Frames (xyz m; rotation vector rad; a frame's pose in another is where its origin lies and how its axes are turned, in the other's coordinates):
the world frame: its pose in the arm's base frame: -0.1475 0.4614 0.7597 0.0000 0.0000 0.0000
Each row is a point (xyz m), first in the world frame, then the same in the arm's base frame.
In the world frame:
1: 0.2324 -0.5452 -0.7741
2: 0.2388 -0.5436 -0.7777
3: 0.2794 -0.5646 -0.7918
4: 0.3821 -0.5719 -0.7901
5: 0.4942 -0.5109 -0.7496
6: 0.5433 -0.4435 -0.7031
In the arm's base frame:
1: 0.0849 -0.0838 -0.0144
2: 0.0913 -0.0822 -0.0180
3: 0.1319 -0.1032 -0.0321
4: 0.2346 -0.1105 -0.0304
5: 0.3467 -0.0495 0.0101
6: 0.3958 0.0179 0.0566

